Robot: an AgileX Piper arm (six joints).
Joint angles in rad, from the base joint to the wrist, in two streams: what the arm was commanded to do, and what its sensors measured. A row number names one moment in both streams.
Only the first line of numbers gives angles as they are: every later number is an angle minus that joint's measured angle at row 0.
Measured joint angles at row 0:
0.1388 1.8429 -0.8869 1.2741 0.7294 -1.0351
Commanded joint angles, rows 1 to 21:
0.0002 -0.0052 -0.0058 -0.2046 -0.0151 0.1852
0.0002 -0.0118 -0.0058 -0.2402 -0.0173 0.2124
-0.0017 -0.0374 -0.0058 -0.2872 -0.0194 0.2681
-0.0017 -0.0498 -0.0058 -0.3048 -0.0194 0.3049
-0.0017 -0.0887 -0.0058 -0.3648 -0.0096 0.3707
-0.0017 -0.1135 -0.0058 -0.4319 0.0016 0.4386
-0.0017 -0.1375 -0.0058 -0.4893 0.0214 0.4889
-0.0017 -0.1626 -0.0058 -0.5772 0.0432 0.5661
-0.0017 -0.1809 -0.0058 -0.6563 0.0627 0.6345
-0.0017 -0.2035 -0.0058 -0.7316 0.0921 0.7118
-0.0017 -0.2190 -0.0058 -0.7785 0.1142 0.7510
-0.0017 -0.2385 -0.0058 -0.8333 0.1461 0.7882
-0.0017 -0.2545 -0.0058 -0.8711 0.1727 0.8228
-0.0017 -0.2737 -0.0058 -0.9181 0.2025 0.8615
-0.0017 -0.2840 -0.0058 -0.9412 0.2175 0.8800
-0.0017 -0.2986 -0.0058 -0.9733 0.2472 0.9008
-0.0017 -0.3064 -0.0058 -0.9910 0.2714 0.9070
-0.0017 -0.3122 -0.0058 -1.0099 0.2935 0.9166
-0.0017 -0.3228 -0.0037 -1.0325 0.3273 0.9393
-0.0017 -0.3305 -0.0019 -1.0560 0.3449 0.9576
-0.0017 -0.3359 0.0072 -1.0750 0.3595 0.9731
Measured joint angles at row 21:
0.0009 -0.3014 -0.0016 -0.9799 0.2697 0.9084
